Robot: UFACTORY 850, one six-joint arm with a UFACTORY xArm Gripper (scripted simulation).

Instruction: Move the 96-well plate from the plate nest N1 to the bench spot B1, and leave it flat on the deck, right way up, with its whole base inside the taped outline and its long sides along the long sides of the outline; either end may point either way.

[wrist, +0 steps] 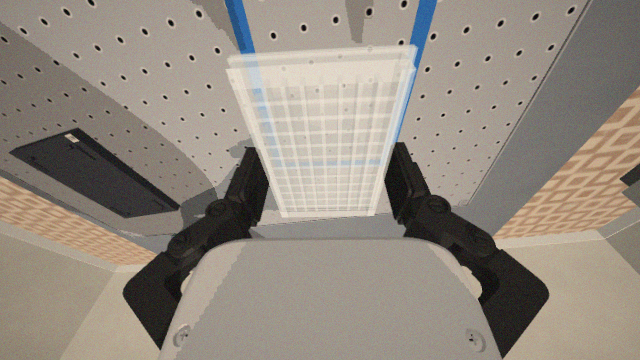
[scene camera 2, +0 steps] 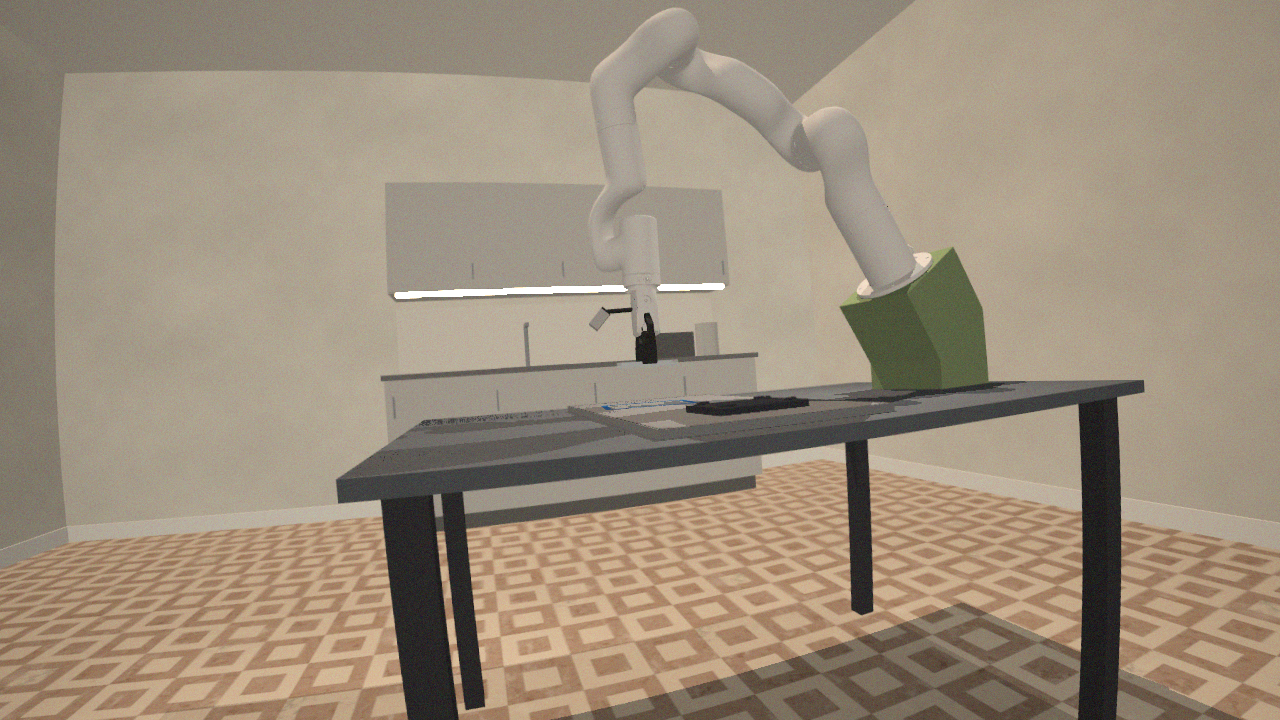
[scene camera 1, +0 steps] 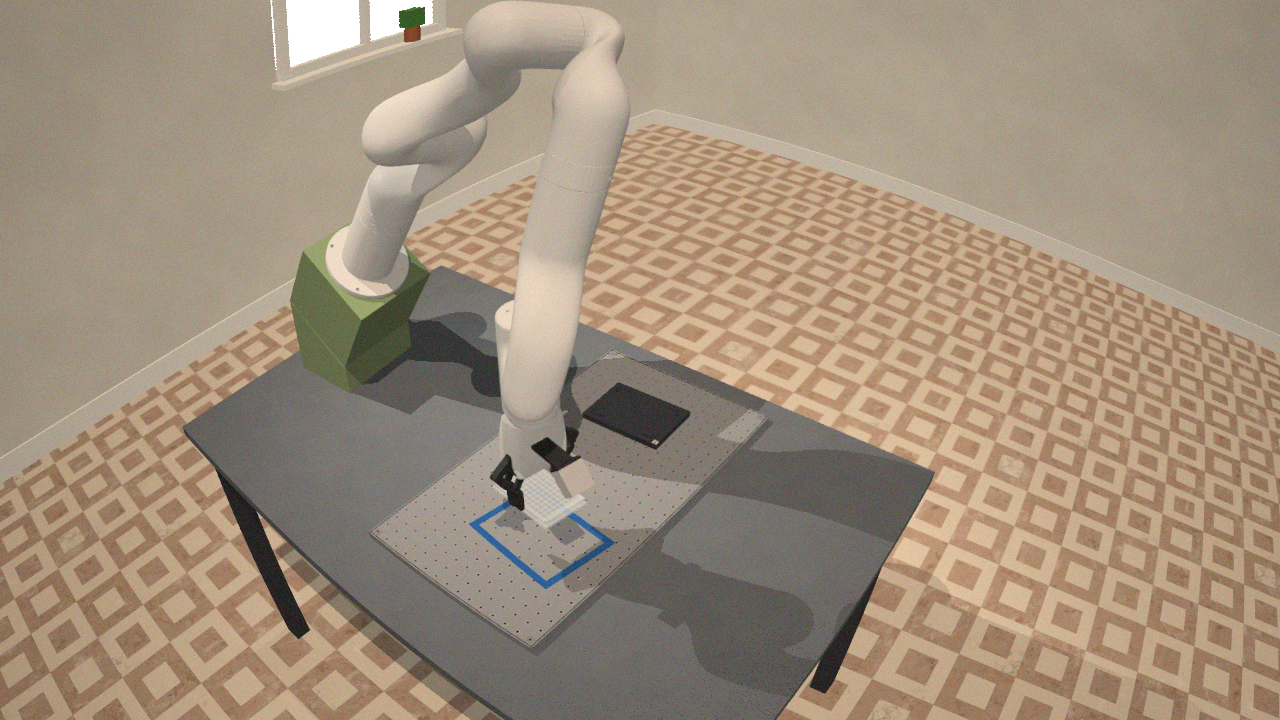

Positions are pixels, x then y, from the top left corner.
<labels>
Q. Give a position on a black plate nest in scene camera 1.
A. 630, 414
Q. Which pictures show my gripper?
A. The wrist view, scene camera 2 and scene camera 1: all of them.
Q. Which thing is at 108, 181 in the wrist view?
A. A black plate nest.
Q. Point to a 96-well plate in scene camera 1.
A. At 548, 501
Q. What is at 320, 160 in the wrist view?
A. A 96-well plate.
</labels>
